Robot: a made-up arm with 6 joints. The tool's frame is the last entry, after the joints.
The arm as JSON. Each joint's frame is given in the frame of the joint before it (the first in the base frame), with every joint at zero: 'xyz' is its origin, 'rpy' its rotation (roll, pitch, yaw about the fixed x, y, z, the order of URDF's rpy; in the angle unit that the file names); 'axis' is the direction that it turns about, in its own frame. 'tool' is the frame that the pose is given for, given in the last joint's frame.
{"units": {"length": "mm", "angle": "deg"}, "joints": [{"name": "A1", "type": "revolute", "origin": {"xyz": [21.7, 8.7, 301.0], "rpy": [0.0, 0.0, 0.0]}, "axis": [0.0, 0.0, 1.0]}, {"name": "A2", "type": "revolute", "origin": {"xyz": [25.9, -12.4, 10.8], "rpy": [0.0, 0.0, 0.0]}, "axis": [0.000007, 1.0, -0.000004]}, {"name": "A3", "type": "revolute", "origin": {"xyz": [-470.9, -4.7, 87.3], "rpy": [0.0, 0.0, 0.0]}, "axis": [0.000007, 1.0, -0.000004]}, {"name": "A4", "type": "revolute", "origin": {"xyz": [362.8, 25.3, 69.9], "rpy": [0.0, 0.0, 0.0]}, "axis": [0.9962, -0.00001, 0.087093]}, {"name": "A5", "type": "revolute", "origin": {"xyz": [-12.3, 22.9, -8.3], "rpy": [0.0, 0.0, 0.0]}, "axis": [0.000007, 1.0, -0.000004]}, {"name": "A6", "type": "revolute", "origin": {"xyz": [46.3, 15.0, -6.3], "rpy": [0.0, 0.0, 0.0]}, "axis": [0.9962, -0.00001, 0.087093]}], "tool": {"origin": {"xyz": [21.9, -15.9, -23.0], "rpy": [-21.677, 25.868, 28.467]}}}
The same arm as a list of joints. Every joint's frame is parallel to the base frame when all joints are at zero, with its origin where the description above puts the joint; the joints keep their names.
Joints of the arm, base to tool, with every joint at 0 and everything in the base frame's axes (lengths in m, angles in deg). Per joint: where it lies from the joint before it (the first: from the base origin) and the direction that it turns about. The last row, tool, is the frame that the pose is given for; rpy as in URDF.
A1: offset 0.0217 0.0087 0.301 axis 0 0 1
A2: offset 0.0259 -0.0124 0.0108 axis 0 1 0
A3: offset -0.4709 -0.0047 0.0873 axis 0 1 0
A4: offset 0.3628 0.0253 0.0699 axis 0.9962 0 0.0871
A5: offset -0.0123 0.0229 -0.0083 axis 0 1 0
A6: offset 0.0463 0.015 -0.0063 axis 0.9962 0 0.0871
tool: offset 0.0219 -0.0159 -0.023 rpy -21.68 25.87 28.47

